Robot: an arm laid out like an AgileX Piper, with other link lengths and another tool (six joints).
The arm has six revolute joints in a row. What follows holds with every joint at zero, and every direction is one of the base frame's. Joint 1 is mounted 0.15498 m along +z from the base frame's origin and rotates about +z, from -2.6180 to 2.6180 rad. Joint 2 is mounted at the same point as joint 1 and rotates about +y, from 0.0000 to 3.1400 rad. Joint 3 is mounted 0.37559 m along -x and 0.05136 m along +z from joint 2 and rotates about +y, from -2.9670 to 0.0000 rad. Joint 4 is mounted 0.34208 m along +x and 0.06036 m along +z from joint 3 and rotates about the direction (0.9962, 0, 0.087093), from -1.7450 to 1.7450 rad. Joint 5 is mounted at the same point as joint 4 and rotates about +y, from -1.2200 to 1.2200 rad. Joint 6 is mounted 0.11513 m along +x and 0.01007 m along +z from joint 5 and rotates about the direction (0.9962, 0, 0.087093), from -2.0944 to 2.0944 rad. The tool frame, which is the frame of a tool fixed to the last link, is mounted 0.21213 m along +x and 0.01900 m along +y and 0.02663 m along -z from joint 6; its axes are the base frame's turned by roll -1.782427, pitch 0.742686 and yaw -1.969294 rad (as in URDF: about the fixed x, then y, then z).
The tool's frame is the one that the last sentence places.
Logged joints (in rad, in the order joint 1, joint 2, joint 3, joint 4, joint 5, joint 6), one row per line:
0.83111, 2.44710, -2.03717, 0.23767, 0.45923, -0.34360
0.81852, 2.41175, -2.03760, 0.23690, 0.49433, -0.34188
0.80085, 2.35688, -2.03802, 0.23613, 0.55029, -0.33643
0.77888, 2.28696, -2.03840, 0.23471, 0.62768, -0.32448
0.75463, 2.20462, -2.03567, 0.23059, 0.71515, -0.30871
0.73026, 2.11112, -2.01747, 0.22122, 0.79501, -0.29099
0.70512, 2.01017, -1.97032, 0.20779, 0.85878, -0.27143
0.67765, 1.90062, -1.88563, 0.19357, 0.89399, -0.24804
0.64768, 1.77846, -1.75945, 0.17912, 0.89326, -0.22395
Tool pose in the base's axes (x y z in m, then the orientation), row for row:
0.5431, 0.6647, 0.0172, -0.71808, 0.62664, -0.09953, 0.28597
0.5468, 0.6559, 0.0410, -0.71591, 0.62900, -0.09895, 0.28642
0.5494, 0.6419, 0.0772, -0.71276, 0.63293, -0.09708, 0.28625
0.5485, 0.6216, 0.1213, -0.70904, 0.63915, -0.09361, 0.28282
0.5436, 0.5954, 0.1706, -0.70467, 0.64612, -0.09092, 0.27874
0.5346, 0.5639, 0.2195, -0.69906, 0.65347, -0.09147, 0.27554
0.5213, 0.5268, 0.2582, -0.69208, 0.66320, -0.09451, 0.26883
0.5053, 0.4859, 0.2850, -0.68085, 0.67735, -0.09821, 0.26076
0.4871, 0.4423, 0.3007, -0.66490, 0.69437, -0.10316, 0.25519
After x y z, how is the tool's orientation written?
As a quaternion, x y z w.
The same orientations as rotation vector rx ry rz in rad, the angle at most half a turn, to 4 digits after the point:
-1.9196, 1.6751, -0.2661
-1.9133, 1.6811, -0.2645
-1.9051, 1.6917, -0.2595
-1.8984, 1.7113, -0.2506
-1.8906, 1.7335, -0.2439
-1.8786, 1.7561, -0.2458
-1.8662, 1.7883, -0.2548
-1.8435, 1.8340, -0.2659
-1.8055, 1.8855, -0.2801

